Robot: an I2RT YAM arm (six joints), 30 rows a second.
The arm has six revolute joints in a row. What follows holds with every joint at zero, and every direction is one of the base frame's. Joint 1 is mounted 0.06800 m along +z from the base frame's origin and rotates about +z. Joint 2 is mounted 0.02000 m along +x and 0.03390 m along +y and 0.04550 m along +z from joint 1 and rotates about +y. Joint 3 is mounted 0.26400 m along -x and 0.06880 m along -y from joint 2 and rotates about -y. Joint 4 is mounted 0.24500 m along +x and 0.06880 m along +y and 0.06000 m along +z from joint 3 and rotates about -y. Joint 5 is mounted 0.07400 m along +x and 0.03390 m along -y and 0.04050 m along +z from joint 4 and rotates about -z. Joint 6 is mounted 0.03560 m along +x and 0.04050 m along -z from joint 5 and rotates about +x. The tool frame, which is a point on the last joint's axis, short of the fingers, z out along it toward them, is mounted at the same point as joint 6; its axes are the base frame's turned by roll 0.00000, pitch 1.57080 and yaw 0.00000 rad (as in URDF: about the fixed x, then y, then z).
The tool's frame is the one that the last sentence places.
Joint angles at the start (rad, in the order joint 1, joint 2, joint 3, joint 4, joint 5, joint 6):
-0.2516, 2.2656, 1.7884, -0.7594, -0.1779, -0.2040
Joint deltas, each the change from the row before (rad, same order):
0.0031, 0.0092, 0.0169, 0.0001, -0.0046, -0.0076
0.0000, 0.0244, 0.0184, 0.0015, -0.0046, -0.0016
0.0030, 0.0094, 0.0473, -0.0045, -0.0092, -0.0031
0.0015, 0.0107, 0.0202, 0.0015, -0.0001, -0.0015
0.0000, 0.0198, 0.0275, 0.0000, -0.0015, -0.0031
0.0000, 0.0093, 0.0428, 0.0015, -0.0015, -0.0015
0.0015, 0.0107, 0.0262, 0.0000, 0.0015, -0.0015
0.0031, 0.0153, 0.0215, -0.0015, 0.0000, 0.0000
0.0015, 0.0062, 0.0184, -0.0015, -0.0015, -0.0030
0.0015, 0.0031, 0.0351, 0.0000, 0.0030, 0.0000
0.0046, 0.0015, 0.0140, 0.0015, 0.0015, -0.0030
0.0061, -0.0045, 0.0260, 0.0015, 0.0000, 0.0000
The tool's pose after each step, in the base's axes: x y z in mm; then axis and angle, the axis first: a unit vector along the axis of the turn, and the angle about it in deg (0 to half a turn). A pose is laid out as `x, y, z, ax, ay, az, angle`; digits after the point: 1 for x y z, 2 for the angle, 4 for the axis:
460.1, -110.1, 154.7, 0.0026, 0.9988, 0.0496, 158.62
464.1, -110.9, 148.9, 0.0017, 0.9986, 0.0523, 158.81
471.6, -111.0, 157.9, -0.0039, 0.9986, 0.0528, 156.85
475.3, -111.2, 158.7, -0.0059, 0.9987, 0.0516, 156.24
480.1, -112.3, 157.4, -0.0080, 0.9987, 0.0511, 155.78
486.5, -113.9, 165.5, -0.0107, 0.9988, 0.0474, 153.82
490.6, -114.2, 168.1, -0.0129, 0.9989, 0.0448, 152.98
494.4, -113.5, 167.0, -0.0147, 0.9989, 0.0446, 152.73
497.0, -113.3, 169.4, -0.0177, 0.9989, 0.0439, 152.11
501.5, -113.7, 178.4, -0.0197, 0.9991, 0.0387, 150.38
503.8, -111.8, 181.9, -0.0241, 0.9990, 0.0365, 149.63
507.0, -109.3, 192.2, -0.0288, 0.9990, 0.0335, 147.87

